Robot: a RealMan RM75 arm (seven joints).
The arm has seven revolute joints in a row. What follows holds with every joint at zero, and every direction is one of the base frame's.
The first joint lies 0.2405 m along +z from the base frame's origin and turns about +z.
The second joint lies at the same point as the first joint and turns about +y.
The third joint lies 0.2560 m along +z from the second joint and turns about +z.
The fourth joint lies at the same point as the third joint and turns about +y.
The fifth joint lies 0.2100 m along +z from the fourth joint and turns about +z.
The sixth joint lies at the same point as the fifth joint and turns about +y.
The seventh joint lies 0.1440 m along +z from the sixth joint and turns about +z.
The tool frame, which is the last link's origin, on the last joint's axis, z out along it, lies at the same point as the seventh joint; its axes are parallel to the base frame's.
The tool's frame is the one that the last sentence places.
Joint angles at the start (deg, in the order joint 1, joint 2, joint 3, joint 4, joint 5, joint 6, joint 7):
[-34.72, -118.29, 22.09, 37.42, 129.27, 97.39, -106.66]
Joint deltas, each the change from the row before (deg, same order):
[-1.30, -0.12, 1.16, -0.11, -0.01, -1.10, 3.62]
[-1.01, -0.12, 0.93, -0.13, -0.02, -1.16, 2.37]
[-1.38, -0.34, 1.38, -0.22, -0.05, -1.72, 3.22]
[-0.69, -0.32, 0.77, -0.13, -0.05, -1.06, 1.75]
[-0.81, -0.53, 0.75, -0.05, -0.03, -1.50, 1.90]
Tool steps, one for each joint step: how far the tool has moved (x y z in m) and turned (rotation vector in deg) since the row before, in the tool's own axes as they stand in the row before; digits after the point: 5 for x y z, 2 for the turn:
[0.00690, 0.00095, 0.00800, -0.04, -0.94, 4.93]
[0.00544, -0.00015, 0.00645, 0.18, -0.66, 3.37]
[0.00684, 0.00008, 0.01019, 0.13, -0.92, 4.54]
[0.00307, 0.00010, 0.00622, 0.08, -0.45, 2.37]
[0.00366, -0.00018, 0.00779, 0.33, -0.36, 2.60]

